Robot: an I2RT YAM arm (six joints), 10 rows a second.
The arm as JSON. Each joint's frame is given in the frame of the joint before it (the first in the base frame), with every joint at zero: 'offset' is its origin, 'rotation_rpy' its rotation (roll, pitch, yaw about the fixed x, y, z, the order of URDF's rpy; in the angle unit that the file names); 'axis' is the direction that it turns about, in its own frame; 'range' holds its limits. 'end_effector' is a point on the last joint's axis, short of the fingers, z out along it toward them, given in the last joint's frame.
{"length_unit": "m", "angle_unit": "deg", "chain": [
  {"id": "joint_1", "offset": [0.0, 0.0, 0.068], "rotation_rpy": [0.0, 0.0, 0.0], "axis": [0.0, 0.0, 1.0], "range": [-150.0, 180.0]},
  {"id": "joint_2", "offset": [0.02, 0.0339, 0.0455], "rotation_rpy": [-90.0, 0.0, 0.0], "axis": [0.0, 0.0, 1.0], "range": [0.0, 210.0]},
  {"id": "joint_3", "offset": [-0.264, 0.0, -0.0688], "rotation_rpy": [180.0, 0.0, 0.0], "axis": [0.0, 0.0, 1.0], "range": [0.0, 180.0]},
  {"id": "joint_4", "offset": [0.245, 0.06, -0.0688], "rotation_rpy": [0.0, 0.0, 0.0], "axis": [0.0, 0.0, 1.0], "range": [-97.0, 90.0]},
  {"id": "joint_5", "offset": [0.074, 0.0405, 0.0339], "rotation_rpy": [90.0, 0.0, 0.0], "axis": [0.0, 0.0, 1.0], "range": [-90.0, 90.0]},
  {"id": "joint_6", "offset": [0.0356, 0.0, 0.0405], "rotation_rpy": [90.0, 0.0, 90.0], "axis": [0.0, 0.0, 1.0], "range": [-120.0, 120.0]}
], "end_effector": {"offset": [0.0, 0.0, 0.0], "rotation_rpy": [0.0, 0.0, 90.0]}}
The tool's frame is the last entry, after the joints.
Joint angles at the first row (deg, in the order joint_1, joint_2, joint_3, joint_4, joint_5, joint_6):
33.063 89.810 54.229 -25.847 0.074 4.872
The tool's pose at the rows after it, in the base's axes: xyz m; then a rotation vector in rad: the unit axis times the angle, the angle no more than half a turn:
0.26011 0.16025 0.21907 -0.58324 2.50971 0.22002
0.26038 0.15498 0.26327 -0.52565 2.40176 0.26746
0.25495 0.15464 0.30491 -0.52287 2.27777 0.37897
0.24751 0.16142 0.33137 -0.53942 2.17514 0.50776
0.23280 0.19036 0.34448 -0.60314 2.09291 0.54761
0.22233 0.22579 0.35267 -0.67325 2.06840 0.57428
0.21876 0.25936 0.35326 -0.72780 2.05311 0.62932
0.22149 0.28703 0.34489 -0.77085 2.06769 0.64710
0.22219 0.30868 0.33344 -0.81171 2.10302 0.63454
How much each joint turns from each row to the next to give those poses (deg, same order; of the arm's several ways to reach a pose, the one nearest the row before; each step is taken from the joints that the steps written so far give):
-1.294 -3.715 2.900 -1.943 1.064 0.392
-0.916 -4.463 4.439 -1.961 -0.357 0.613
0.082 -3.685 4.171 -0.247 -3.327 0.329
1.417 -1.975 2.376 1.915 -3.774 1.516
6.506 0.364 1.848 2.496 2.817 0.928
6.511 3.585 4.505 -0.422 2.853 1.024
4.448 4.719 4.014 1.159 0.296 1.305
2.504 5.141 3.438 0.429 0.124 0.578
1.973 4.337 2.836 -1.129 0.660 0.302

